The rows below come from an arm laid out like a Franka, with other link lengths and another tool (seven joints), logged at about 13 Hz.
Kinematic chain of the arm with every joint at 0, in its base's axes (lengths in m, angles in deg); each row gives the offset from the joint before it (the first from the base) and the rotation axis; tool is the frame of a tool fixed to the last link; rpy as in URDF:
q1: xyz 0 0 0.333 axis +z
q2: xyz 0 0 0 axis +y
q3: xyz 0 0 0.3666 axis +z
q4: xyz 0.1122 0 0 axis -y
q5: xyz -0.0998 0 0.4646 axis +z
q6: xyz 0 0 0 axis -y
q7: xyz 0.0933 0 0 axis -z
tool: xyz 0.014 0.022 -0.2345 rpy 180 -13.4 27.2
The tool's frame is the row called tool.
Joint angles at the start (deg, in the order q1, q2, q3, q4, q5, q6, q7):
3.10 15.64 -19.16 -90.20 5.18 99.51 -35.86
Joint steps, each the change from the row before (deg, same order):
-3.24 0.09 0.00 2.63 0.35 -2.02 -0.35
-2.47 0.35 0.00 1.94 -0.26 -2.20 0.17
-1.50 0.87 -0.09 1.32 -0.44 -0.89 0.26
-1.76 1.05 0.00 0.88 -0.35 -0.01 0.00
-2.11 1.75 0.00 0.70 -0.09 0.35 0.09
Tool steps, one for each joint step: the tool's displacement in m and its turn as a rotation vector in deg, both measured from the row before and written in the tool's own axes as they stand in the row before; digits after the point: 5 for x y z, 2 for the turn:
-0.02670 0.02085 -0.02889 -0.79 0.81 2.58
-0.02428 0.01448 -0.01750 -0.10 -0.38 2.47
-0.01599 0.01326 -0.00446 -0.31 -0.70 1.69
-0.01804 0.01685 0.00072 -0.47 -0.52 1.60
-0.02206 0.02106 0.01047 -0.10 -0.69 2.17

